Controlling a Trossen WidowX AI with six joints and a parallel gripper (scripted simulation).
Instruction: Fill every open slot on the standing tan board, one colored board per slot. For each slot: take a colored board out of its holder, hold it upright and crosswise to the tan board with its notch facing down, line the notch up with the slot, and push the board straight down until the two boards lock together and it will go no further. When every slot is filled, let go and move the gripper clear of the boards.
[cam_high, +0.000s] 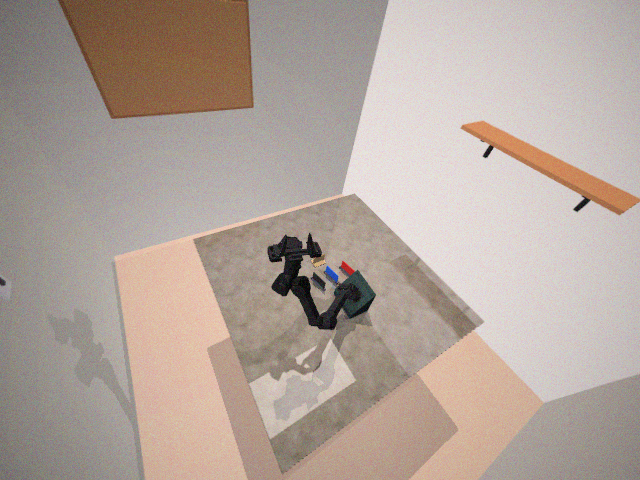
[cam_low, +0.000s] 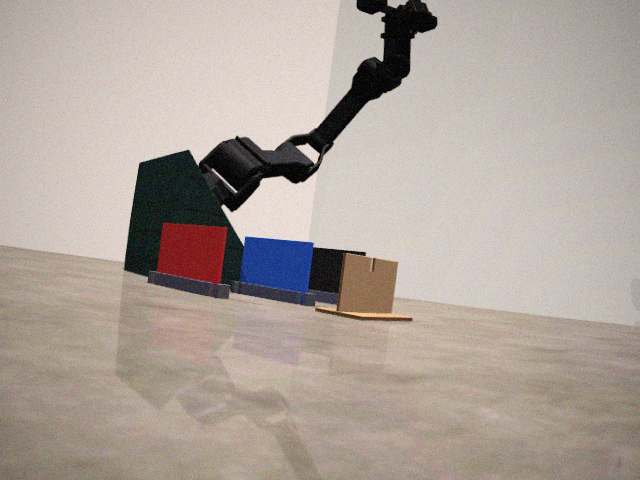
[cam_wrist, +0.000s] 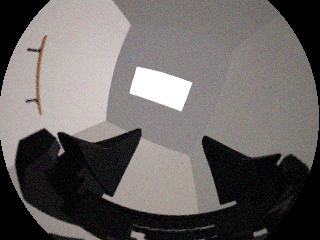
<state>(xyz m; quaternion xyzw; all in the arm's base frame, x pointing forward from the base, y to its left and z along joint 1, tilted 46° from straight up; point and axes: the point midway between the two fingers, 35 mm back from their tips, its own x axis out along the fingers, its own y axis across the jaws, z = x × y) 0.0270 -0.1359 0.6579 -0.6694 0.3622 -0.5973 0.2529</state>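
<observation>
Now: the blue board 670 mm below my gripper tip, 360 mm to the right of it and 170 mm ahead of it. Also, from my gripper tip: red board: 670 mm below, 470 mm to the right, 170 mm ahead; black board: 670 mm below, 270 mm to the right, 160 mm ahead; tan board: 660 mm below, 350 mm to the right, 310 mm ahead.
</observation>
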